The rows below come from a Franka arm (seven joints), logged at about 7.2 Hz.
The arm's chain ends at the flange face. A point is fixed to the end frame.
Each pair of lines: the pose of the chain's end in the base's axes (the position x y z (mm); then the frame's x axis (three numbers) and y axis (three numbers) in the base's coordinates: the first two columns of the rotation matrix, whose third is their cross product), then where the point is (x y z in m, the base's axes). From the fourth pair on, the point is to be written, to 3 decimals.
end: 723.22, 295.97, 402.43, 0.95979, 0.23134, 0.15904, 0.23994, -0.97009, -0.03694
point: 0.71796 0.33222 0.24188
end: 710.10, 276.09, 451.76, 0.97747, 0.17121, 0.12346, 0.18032, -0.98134, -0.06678
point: 0.70049 0.31625 0.29234
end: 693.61, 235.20, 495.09, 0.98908, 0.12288, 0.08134, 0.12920, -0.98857, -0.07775
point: 0.67907 0.27664 0.33637
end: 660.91, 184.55, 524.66, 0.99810, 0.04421, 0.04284, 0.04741, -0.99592, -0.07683
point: 0.644 0.227 0.366
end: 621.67, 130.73, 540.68, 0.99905, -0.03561, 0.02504, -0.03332, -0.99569, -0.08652
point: 0.605 0.176 0.383
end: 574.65, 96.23, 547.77, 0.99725, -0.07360, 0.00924, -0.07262, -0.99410, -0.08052
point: 0.557 0.141 0.390
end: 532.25, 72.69, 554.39, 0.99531, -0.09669, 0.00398, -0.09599, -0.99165, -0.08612
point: 0.515 0.119 0.397
